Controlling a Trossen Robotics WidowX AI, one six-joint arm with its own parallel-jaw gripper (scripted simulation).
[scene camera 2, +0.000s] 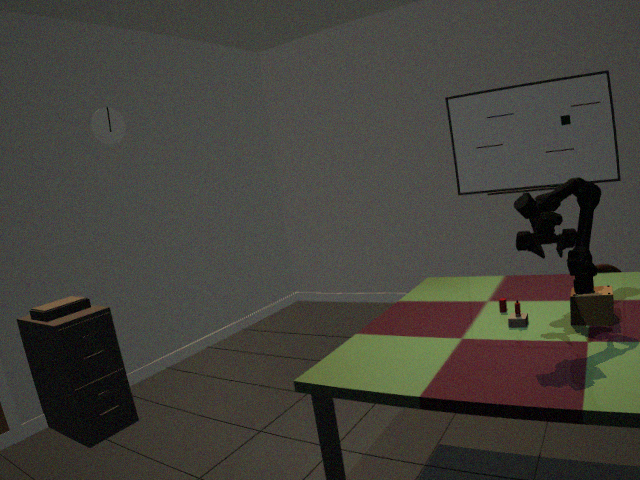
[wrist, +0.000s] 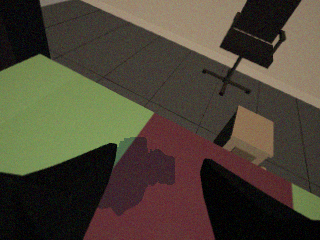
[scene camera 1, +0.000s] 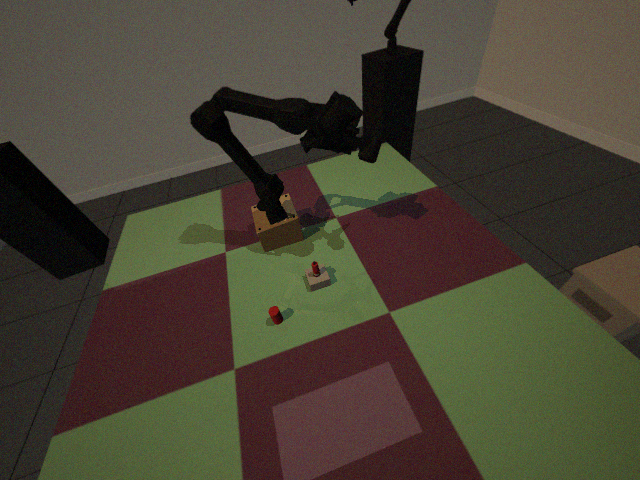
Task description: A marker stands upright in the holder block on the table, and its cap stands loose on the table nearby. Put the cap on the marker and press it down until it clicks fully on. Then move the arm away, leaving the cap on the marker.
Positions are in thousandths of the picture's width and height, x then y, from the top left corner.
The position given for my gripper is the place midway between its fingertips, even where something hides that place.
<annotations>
my gripper: scene camera 2 865, 536; wrist 498, 660; scene camera 1 579, 305
</annotations>
